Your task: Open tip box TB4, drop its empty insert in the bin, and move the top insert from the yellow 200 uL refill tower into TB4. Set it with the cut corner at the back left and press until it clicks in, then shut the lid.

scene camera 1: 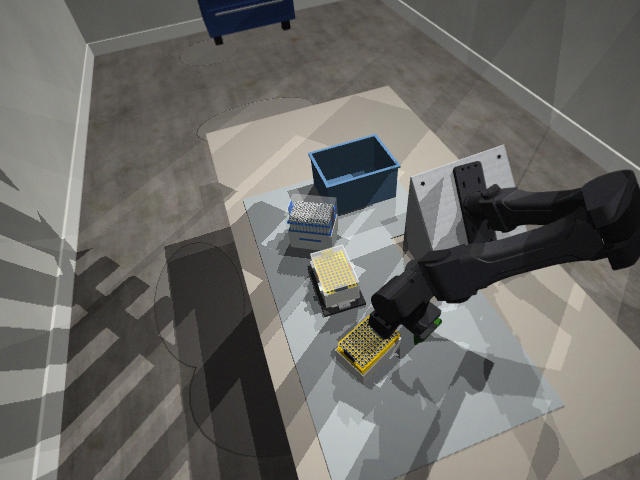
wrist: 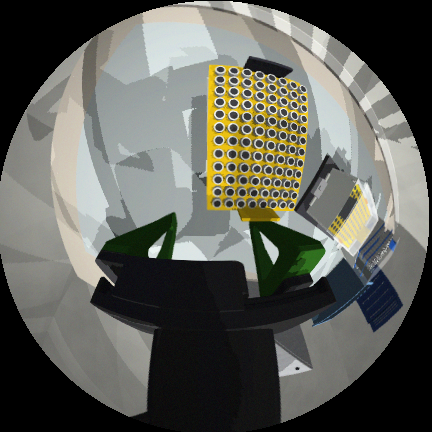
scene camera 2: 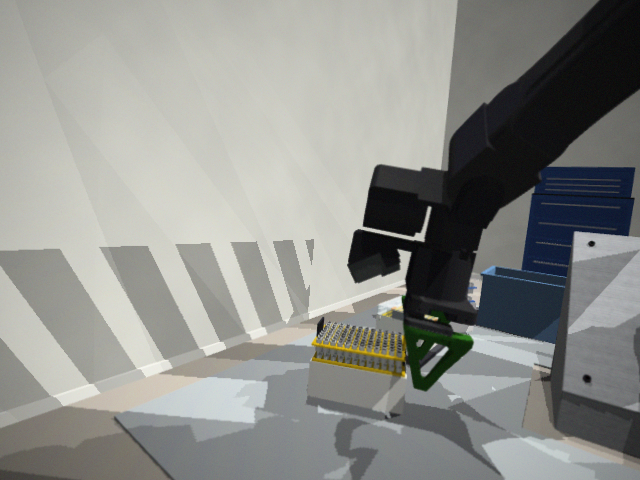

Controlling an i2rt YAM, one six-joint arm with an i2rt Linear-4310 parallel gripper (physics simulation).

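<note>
The yellow refill tower (scene camera 1: pixel 367 345) (scene camera 2: pixel 356 382) (wrist: pixel 257 140) has a top insert full of tips, with a black tab at its far end and a yellow tab at its near end. My gripper (scene camera 1: pixel 428 331) (scene camera 2: pixel 415 369) (wrist: pixel 212 217) is open and empty, beside the tower's near end. In the wrist view its right fingertip is close to the yellow tab; I cannot tell if they touch. A tip box (scene camera 1: pixel 334 273) (wrist: pixel 345 212) with a clear lid down over a yellow insert stands on a black base. Its label and the cut corners cannot be made out.
A blue bin (scene camera 1: pixel 364 192) (scene camera 2: pixel 522 304) (wrist: pixel 340 290) stands beyond the tip box. A blue-and-white tip tower (scene camera 1: pixel 312 227) (wrist: pixel 372 252) stands between them, toward the left edge in scene camera 1. The arm's slanted metal mount (scene camera 1: pixel 438 211) (scene camera 2: pixel 602 320) is beside the bin.
</note>
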